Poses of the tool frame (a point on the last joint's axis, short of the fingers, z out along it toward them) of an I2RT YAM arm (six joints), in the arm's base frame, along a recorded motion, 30 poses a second.
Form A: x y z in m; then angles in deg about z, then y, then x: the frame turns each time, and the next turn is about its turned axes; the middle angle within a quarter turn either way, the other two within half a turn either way.
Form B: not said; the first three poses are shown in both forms.
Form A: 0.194 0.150 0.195 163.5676 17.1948 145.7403
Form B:
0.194 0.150 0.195
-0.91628 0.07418 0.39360
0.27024 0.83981 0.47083
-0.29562 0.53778 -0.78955

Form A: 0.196 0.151 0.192 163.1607 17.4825 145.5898
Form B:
0.196 0.151 0.192
-0.91291 0.07651 0.40093
0.27631 0.83882 0.46908
-0.30041 0.53901 -0.78690

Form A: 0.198 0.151 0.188 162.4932 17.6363 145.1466
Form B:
0.198 0.151 0.188
-0.90886 0.08173 0.40902
0.28668 0.83469 0.47022
-0.30297 0.54462 -0.78205

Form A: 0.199 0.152 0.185 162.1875 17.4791 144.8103
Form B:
0.199 0.152 0.185
-0.90810 0.08520 0.40999
0.29178 0.83102 0.47357
-0.30036 0.54968 -0.77951

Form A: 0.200 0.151 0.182 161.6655 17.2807 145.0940
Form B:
0.200 0.151 0.182
-0.90639 0.09662 0.41125
0.30036 0.83193 0.46655
-0.29705 0.54640 -0.78307

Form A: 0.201 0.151 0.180 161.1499 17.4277 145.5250
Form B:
0.201 0.151 0.180
-0.90292 0.10591 0.41655
0.30826 0.83493 0.45592
-0.29950 0.54006 -0.78653

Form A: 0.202 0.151 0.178 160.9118 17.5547 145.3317
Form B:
0.202 0.151 0.178
-0.90101 0.10683 0.42045
0.31179 0.83334 0.45642
-0.30162 0.54233 -0.78416

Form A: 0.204 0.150 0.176 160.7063 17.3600 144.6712
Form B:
0.204 0.150 0.176
-0.90084 0.10671 0.42082
0.31536 0.82704 0.46536
-0.29837 0.55193 -0.77868

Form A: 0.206 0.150 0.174 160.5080 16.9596 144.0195
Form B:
0.206 0.150 0.174
-0.90169 0.10846 0.41856
0.31916 0.82002 0.47508
-0.29170 0.56196 -0.77402

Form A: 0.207 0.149 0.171 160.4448 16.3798 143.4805
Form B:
0.207 0.149 0.171
-0.90407 0.11086 0.41275
0.32113 0.81347 0.48491
-0.28200 0.57094 -0.77104

